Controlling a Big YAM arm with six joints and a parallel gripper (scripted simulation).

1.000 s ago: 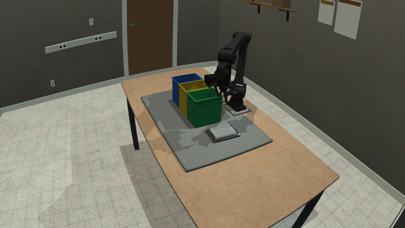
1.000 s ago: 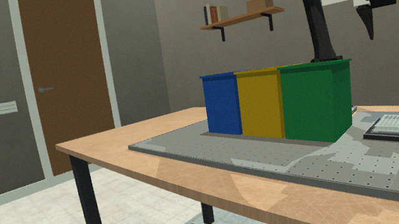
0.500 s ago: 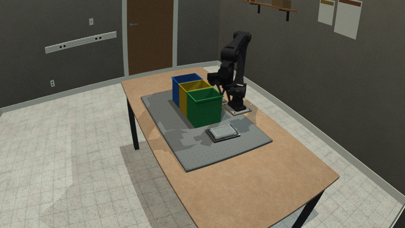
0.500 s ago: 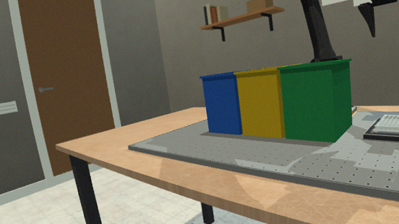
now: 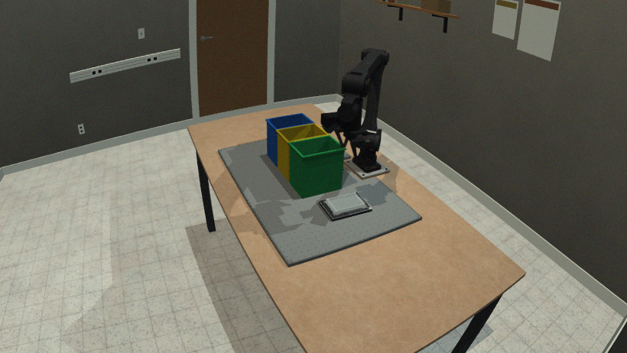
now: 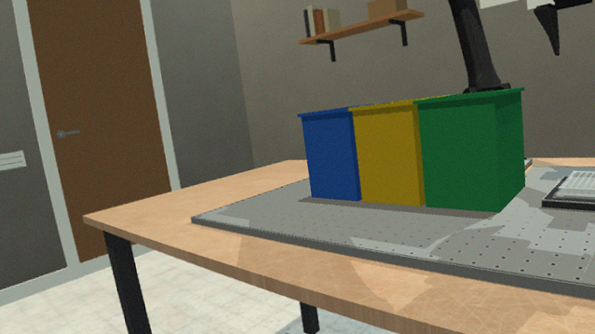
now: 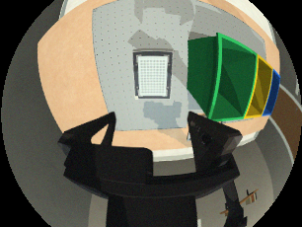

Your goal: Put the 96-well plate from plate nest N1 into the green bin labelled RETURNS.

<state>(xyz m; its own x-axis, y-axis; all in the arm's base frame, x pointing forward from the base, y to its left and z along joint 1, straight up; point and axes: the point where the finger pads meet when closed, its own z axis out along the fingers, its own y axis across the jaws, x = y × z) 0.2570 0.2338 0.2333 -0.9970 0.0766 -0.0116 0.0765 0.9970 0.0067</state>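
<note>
Right now the 96-well plate is 22 cm below my hand. Round my hand: plate nest: 23 cm below; green bin: 3 cm ahead, 18 cm to the right, 14 cm below; yellow bin: 3 cm ahead, 31 cm to the right, 14 cm below.
</note>
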